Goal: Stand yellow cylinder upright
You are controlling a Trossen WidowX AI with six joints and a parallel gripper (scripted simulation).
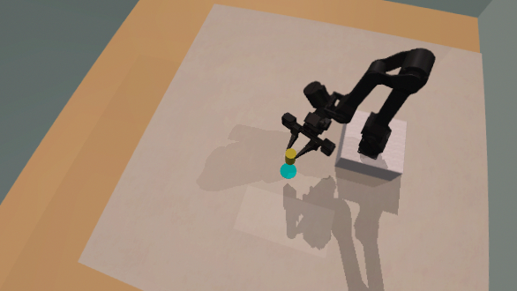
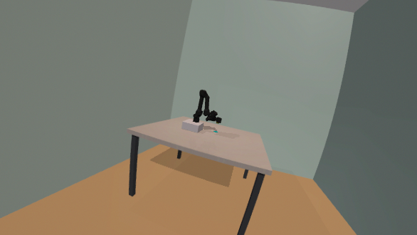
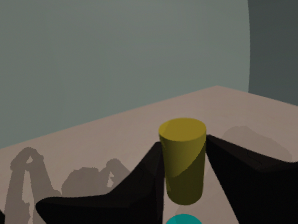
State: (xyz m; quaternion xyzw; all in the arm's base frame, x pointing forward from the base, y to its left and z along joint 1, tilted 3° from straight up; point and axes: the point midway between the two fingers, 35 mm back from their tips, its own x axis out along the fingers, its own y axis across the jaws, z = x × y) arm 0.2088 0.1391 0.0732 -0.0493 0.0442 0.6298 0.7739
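The cyan circle is 16 cm below my gripper tip. The rest, counted from my gripper tip: yellow tall cylinder: 2 cm below.
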